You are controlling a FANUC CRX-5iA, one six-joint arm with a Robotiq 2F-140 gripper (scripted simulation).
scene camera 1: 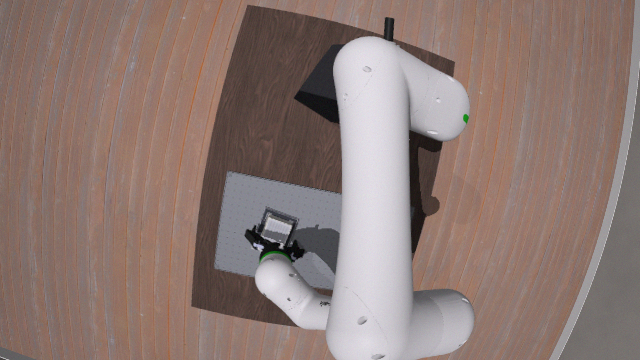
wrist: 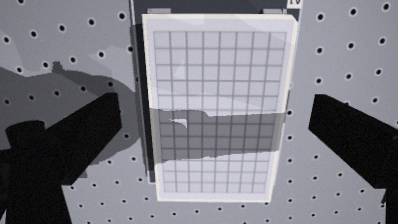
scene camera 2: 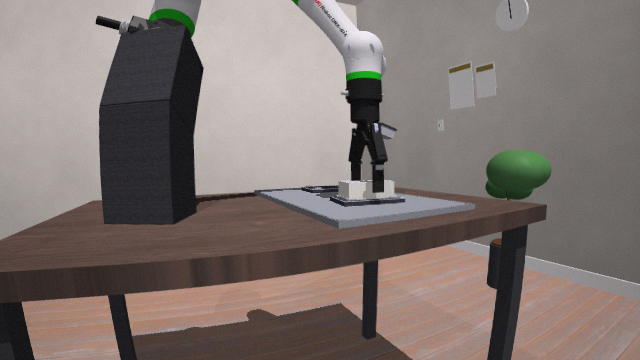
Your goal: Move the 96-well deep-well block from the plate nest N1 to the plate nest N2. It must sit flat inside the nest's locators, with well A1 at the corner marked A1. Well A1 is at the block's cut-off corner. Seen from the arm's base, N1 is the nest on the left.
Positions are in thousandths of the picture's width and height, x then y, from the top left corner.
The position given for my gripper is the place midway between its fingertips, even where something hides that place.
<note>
I see my gripper (scene camera 2: 573, 526) and a white 96-well deep-well block (scene camera 2: 565, 526).
The white 96-well deep-well block shows as well in the wrist view (wrist: 546, 377). My gripper shows as well in the wrist view (wrist: 541, 498).
</note>
